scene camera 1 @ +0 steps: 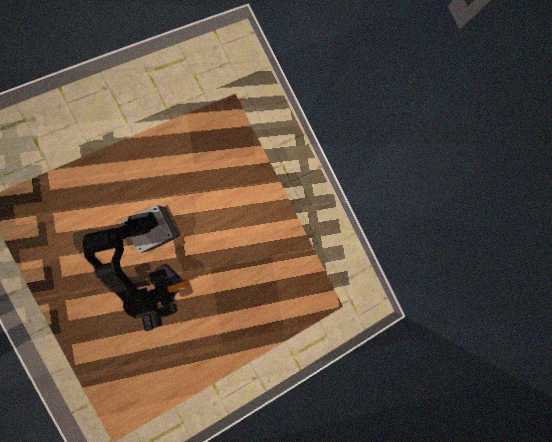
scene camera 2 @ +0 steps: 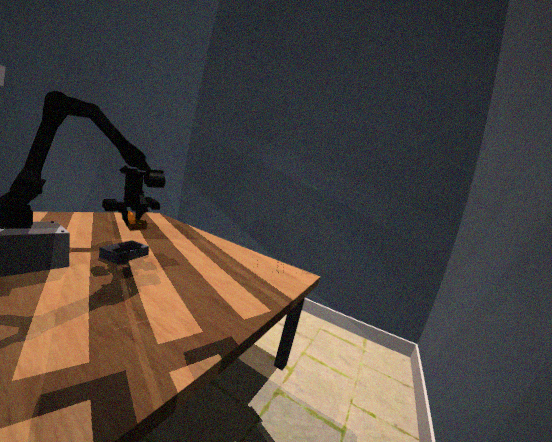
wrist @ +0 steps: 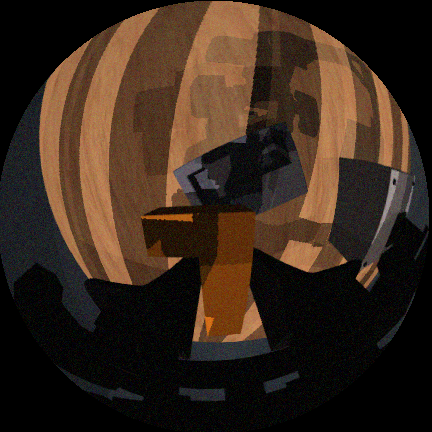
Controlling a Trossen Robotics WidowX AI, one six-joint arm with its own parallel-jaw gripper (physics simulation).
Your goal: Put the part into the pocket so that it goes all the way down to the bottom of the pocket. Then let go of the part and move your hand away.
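Frame: origin at the arm's base, x right, y ahead, z up, level; centimetres.
Seen in the pictures: gripper, between the fingertips: (scene camera 1: 173, 288) (scene camera 2: 131, 225) (wrist: 221, 249); arm's base, origin of its link: (scene camera 1: 148, 221) (scene camera 2: 15, 226) (wrist: 396, 228).
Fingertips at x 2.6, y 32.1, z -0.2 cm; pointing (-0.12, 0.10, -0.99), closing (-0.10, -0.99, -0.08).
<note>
Offsets run from my fingertips to a thing's top centre. Level surfaces: height alone.
The part {dx -1.7, dy +1.5, dz +4.4 cm} (scene camera 1: 179, 286) (scene camera 2: 131, 218) (wrist: 234, 250) is an orange L-shaped block. My gripper (scene camera 2: 134, 219) (wrist: 221, 249) is shut on its upright leg; the other leg points left in the wrist view. The dark blue-grey block with the pocket {dx +3.8, dy -3.2, dz -6.7 cm} (scene camera 1: 162, 273) (scene camera 2: 113, 256) (wrist: 292, 189) lies on the table. The part is outside the pocket, held beyond the block in scene camera 2 and in front of its near edge in the wrist view. Shadow covers much of the pocket, and the part hides a little of the block's near edge.
The grey robot base (scene camera 1: 161, 234) (scene camera 2: 37, 252) (wrist: 357, 210) stands close to the pocket block. The wooden table {dz -10.3 cm} (scene camera 1: 260, 220) (scene camera 2: 175, 320) carries both, with striped shadows across it. The table's edge and a dark table leg (scene camera 2: 289, 340) show in scene camera 2.
</note>
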